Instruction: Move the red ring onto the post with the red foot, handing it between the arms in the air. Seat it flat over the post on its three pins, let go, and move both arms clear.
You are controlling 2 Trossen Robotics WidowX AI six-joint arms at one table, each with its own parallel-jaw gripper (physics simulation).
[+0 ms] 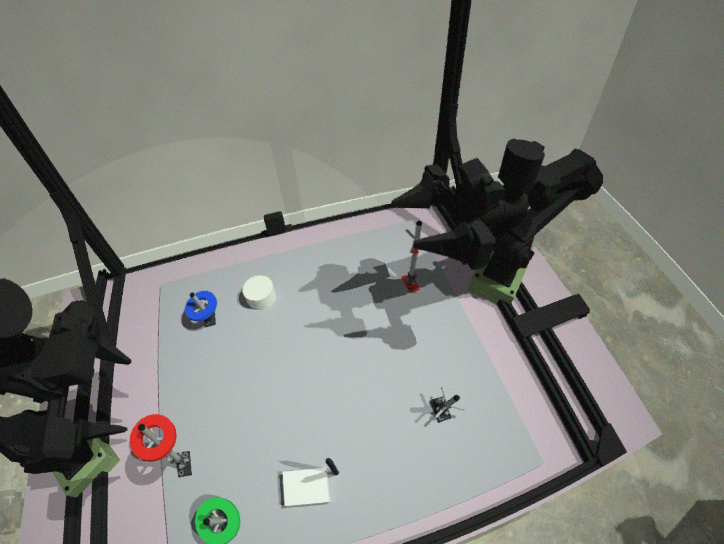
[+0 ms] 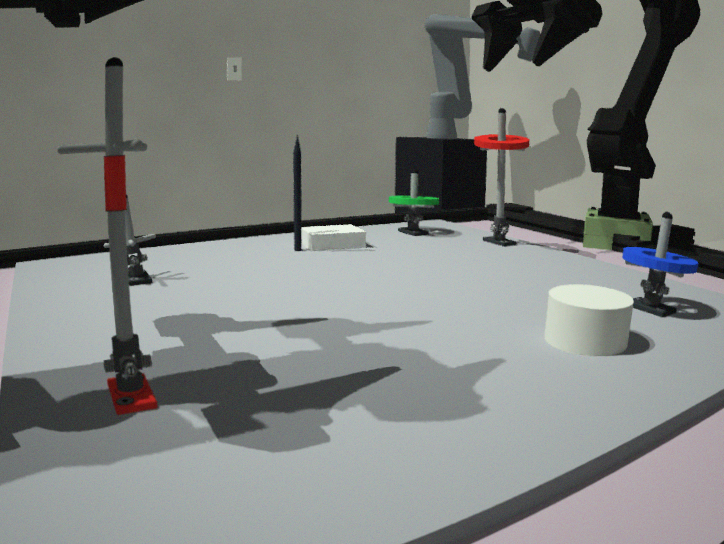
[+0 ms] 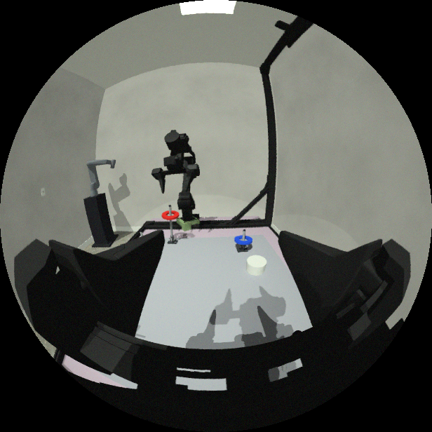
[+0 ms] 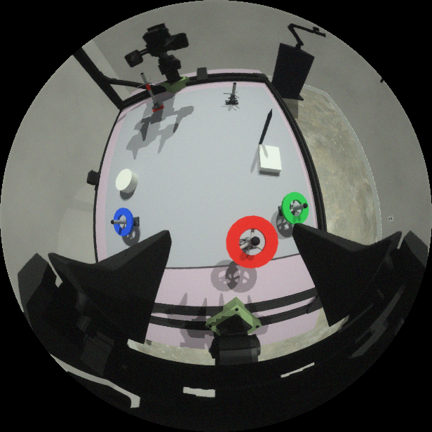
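Pixels of known places: left gripper, fingertip midpoint: (image 1: 402, 223); right gripper, fingertip midpoint: (image 1: 127, 394) (image 2: 509, 67); left arm's base at its link origin: (image 1: 500, 271); right arm's base at its link origin: (image 1: 73, 455) (image 2: 618, 214).
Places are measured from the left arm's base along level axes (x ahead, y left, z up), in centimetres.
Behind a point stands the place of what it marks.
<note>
The red ring (image 1: 168, 431) @(y -27.7, x 62.6, z 10.2 cm) (image 2: 482, 142) @(y -27.0, x 62.0, z 10.0 cm) (image 3: 164, 215) (image 4: 234, 240) lies flat, high around a tall grey post with a black foot. The post with the red foot (image 1: 413, 266) @(y -15.7, x 11.9, z 3.5 cm) (image 2: 119, 263) @(y -16.3, x 11.3, z 4.7 cm) (image 4: 151, 95) leans slightly at the other side of the table; it has a red band, pins sticking out above it, and no ring. My right gripper (image 1: 127, 396) @(y -30.3, x 61.9, z 19.4 cm) (image 2: 512, 67) @(y -30.3, x 61.9, z 19.4 cm) (image 4: 233, 233) is open and empty, fingers pointing down, above the red ring's post with a gap. My left gripper (image 1: 404, 224) @(y -14.6, x 20.9, z 23.1 cm) (image 3: 223, 237) is open and empty, high near the red-footed post.
A blue ring (image 1: 211, 303) @(y -45.3, x 40.7, z 1.9 cm) (image 2: 635, 257) @(y -44.9, x 39.9, z 1.7 cm) and a green ring (image 1: 233, 520) @(y -14.3, x 66.9, z 1.7 cm) (image 2: 397, 200) @(y -14.9, x 65.5, z 1.5 cm) sit on short posts. A white cylinder (image 1: 258, 292) @(y -40.0, x 32.4, z 0.1 cm) (image 2: 588, 321) @(y -41.0, x 28.4, z -0.9 cm), a white block (image 1: 305, 487) @(y -9.3, x 56.4, z -1.4 cm) (image 2: 336, 238) @(y -10.9, x 54.0, z -2.1 cm), an upright black spike (image 2: 297, 193) @(y -7.2, x 51.1, z 3.6 cm) and a short ringless post (image 1: 441, 407) @(y 2.1, x 33.2, z -0.2 cm) also stand there.
</note>
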